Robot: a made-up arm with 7 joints. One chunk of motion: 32 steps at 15 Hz.
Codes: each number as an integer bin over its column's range. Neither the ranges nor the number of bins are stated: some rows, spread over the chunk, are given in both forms.
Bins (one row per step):
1: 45 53 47 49 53 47
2: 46 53 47 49 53 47
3: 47 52 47 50 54 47
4: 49 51 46 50 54 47
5: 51 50 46 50 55 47
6: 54 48 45 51 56 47
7: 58 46 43 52 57 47
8: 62 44 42 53 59 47
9: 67 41 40 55 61 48
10: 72 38 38 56 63 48
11: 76 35 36 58 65 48
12: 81 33 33 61 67 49
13: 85 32 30 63 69 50
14: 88 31 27 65 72 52
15: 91 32 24 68 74 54
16: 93 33 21 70 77 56
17: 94 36 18 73 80 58
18: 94 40 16 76 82 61
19: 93 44 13 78 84 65
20: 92 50 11 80 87 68
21: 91 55 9 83 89 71
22: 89 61 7 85 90 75
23: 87 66 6 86 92 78
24: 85 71 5 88 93 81
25: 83 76 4 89 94 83
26: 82 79 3 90 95 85
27: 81 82 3 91 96 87
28: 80 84 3 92 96 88
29: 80 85 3 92 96 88
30: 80 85 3 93 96 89
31: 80 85 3 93 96 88
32: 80 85 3 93 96 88
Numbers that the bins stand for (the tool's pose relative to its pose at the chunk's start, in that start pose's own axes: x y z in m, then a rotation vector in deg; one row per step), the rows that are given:
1: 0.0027 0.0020 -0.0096 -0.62 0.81 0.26
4: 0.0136 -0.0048 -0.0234 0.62 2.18 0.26
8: 0.0491 -0.0289 -0.0788 4.31 9.05 0.26
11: 0.0873 -0.0598 -0.1618 10.47 17.29 0.76
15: 0.1282 -0.0701 -0.3279 22.80 29.66 3.73
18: 0.1364 -0.0426 -0.4386 32.66 40.65 7.19
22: 0.1227 0.0295 -0.5631 43.75 51.64 14.12
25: 0.1064 0.0810 -0.6046 48.68 57.13 18.08
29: 0.0982 0.1119 -0.6185 52.37 59.88 20.56
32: 0.0982 0.1119 -0.6185 53.61 59.88 20.56
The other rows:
2: 0.0055 0.0020 -0.0096 -0.62 0.81 0.26
3: 0.0082 -0.0014 -0.0096 0.62 2.18 0.26
5: 0.0191 -0.0083 -0.0234 0.62 3.56 0.26
6: 0.0273 -0.0152 -0.0373 1.85 4.93 0.26
7: 0.0382 -0.0220 -0.0649 3.08 6.30 0.26
9: 0.0627 -0.0392 -0.1065 6.78 11.80 0.76
10: 0.0764 -0.0495 -0.1341 8.01 14.55 0.76
12: 0.1009 -0.0667 -0.2033 14.17 20.04 1.25
13: 0.1118 -0.0701 -0.2448 16.64 22.79 1.75
14: 0.1200 -0.0735 -0.2864 19.10 26.91 2.74
16: 0.1336 -0.0667 -0.3694 25.26 33.78 4.72
17: 0.1364 -0.0564 -0.4109 28.96 37.90 5.71
19: 0.1336 -0.0289 -0.4801 35.12 43.39 9.17
20: 0.1309 -0.0083 -0.5078 37.59 47.52 10.66
21: 0.1282 0.0089 -0.5355 41.28 50.26 12.14
23: 0.1173 0.0467 -0.5770 44.98 54.38 15.61
24: 0.1118 0.0638 -0.5908 47.44 55.76 17.09
26: 0.1036 0.0913 -0.6185 49.91 58.51 19.07
27: 0.1009 0.1016 -0.6185 51.14 59.88 20.06
28: 0.0982 0.1085 -0.6185 52.37 59.88 20.56
30: 0.0982 0.1119 -0.6185 53.61 59.88 21.05
31: 0.0982 0.1119 -0.6185 53.61 59.88 20.56

